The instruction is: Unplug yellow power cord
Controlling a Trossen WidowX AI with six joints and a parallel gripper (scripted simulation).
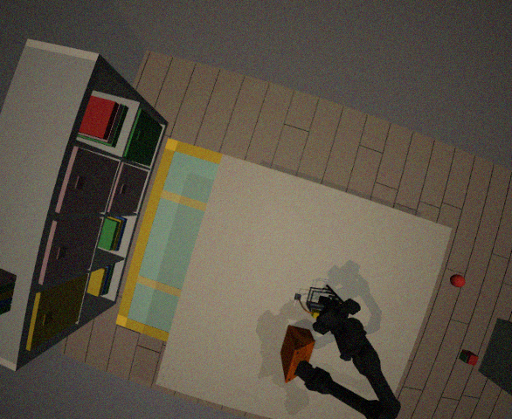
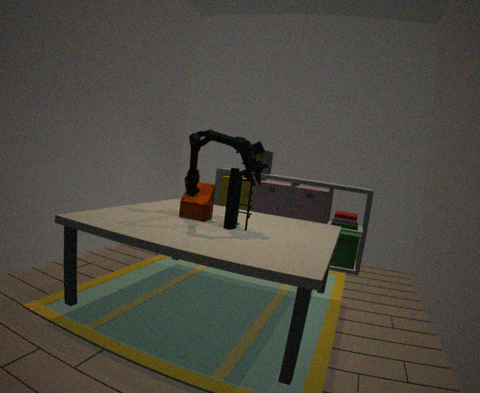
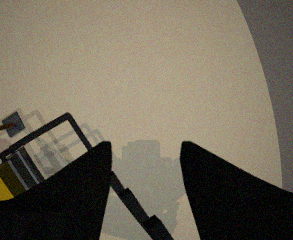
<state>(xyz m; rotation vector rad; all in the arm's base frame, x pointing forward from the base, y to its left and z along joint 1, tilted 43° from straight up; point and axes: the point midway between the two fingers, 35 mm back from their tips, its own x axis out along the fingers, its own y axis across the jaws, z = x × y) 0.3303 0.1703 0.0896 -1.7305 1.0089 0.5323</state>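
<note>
Now: the tall black column 140 mm to the right of my gripper tip, 80 mm below it and 80 mm behind it.
</note>
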